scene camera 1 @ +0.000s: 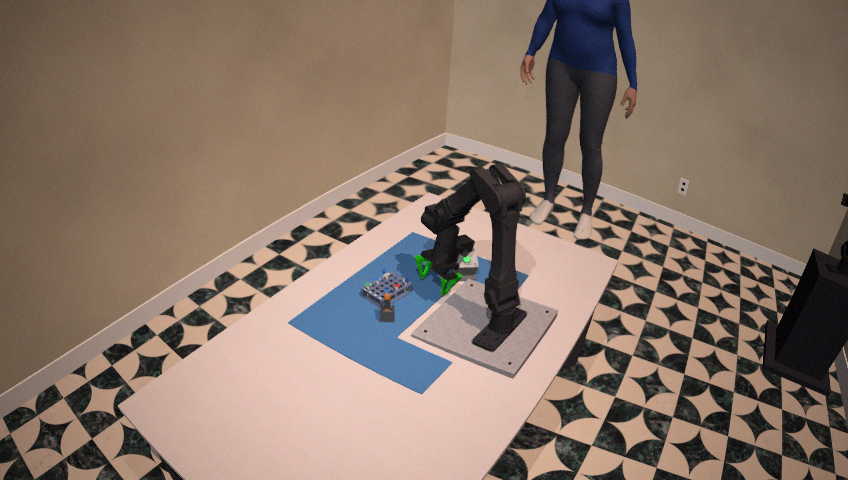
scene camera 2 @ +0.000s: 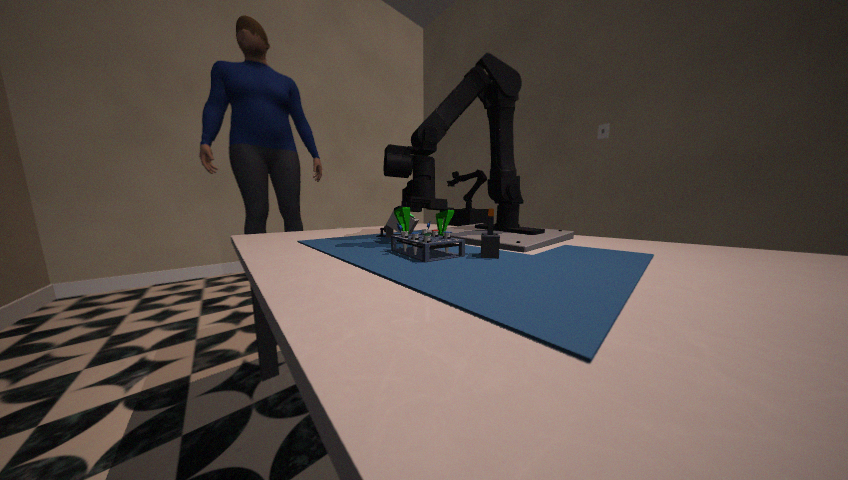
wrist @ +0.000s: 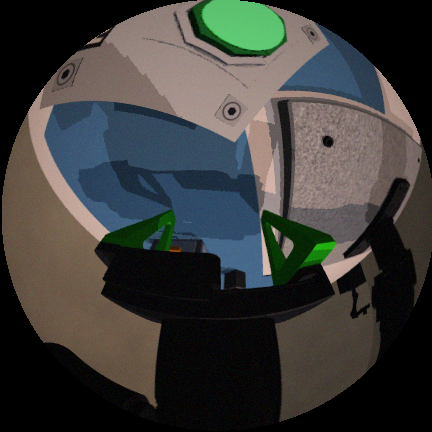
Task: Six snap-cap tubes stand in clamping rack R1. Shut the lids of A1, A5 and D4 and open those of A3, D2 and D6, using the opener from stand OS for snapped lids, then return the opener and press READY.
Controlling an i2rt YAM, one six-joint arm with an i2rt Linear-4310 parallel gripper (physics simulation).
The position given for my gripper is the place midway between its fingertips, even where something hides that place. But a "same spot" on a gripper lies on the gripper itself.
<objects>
my gripper: scene camera 1; scene camera 2; wrist 217, 214
same spot on my gripper: point(scene camera 1: 446, 278) = point(scene camera 2: 453, 208)
same spot on blue mat: point(wrist: 125, 163) = point(scene camera 2: 382, 241)
</objects>
